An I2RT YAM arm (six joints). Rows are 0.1 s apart.
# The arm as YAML. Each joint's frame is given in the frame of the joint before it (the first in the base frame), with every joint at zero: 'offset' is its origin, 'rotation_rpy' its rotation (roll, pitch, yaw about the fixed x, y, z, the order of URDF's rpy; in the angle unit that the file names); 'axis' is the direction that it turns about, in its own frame. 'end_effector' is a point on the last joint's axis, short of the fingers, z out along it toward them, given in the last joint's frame.
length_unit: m
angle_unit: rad
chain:
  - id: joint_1
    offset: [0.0, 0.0, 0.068]
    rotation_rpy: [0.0, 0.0, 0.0]
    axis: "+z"
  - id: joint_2
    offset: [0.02, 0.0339, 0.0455]
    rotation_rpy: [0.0, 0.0, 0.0]
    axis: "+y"
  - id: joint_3
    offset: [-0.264, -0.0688, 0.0]
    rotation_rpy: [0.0, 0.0, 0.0]
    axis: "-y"
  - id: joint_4
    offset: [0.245, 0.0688, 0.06]
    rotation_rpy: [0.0, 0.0, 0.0]
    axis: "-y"
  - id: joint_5
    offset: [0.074, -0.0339, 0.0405]
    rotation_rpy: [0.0, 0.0, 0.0]
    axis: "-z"
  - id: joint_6
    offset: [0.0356, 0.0, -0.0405]
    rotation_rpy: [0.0, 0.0, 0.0]
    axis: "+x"
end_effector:
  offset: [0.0, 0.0, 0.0]
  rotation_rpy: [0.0, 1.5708, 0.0]
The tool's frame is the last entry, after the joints.
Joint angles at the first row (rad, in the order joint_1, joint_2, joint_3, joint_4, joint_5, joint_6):
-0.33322 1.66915 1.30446 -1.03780 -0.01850 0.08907
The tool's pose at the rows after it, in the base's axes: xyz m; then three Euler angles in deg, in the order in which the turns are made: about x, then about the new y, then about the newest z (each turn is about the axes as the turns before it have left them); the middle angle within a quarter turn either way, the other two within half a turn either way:
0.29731 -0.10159 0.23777 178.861 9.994 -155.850
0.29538 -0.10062 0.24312 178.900 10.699 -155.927
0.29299 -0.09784 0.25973 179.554 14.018 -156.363
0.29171 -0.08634 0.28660 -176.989 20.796 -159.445
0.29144 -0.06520 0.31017 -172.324 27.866 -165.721
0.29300 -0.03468 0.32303 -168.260 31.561 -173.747
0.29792 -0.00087 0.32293 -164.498 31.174 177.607
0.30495 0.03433 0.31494 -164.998 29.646 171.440
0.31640 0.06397 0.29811 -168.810 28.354 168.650
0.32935 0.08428 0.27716 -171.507 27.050 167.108
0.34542 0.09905 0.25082 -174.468 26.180 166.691
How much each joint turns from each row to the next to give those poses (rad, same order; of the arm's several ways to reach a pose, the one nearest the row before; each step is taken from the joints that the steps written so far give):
-0.00038 -0.00306 -0.00001 -0.00001 -0.01984 0.00038
0.00039 -0.01487 0.00419 -0.00762 -0.00457 -0.00037
0.00268 -0.03700 0.02177 -0.00725 -0.02862 0.00040
0.02478 -0.05686 0.03545 0.00724 -0.08278 -0.00078
0.05836 -0.05909 0.01607 0.04195 -0.07668 -0.00038
0.09958 -0.03817 -0.00042 0.04428 -0.02021 0.00001
0.11558 0.00269 -0.00264 0.02631 0.00343 -0.01565
0.12358 0.03086 -0.00118 0.02669 0.06789 -0.01032
0.09959 0.06296 0.00003 0.03815 0.10226 0.00079
0.05796 0.07438 -0.00004 0.04351 0.06217 0.00035
0.03435 0.08928 0.00002 0.06103 0.05570 0.00040

